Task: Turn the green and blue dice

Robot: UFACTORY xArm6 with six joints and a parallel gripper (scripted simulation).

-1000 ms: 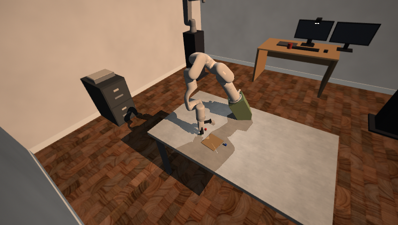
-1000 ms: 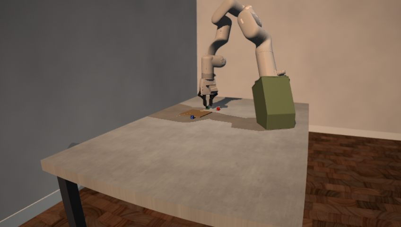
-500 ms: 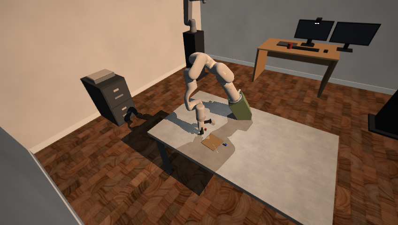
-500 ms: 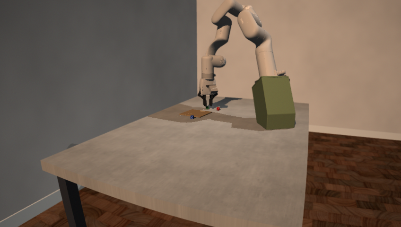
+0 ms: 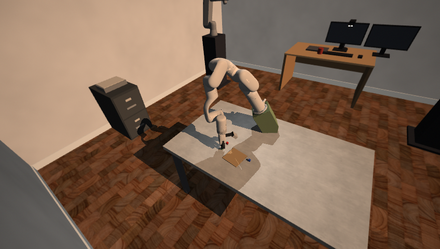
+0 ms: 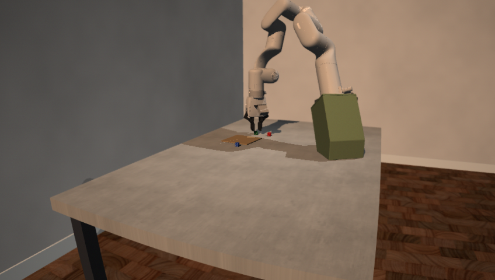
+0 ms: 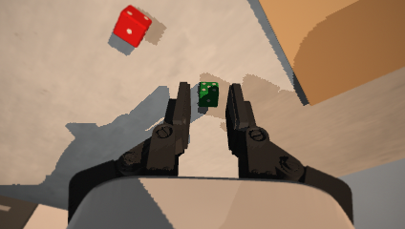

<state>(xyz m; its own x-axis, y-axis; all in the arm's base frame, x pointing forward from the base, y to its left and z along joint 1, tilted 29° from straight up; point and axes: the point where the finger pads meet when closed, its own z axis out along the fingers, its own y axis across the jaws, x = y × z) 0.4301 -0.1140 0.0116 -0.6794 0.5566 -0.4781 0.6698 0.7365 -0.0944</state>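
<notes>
The green die lies 3 cm below my hand, 1 cm to the right of it and 1 cm ahead of it. Also, from my hand: blue die (24 cm to the left, 3 cm below, 2 cm behind); tan mat (13 cm to the left, 4 cm below, 2 cm ahead); red die (7 cm behind, 3 cm below).
</notes>
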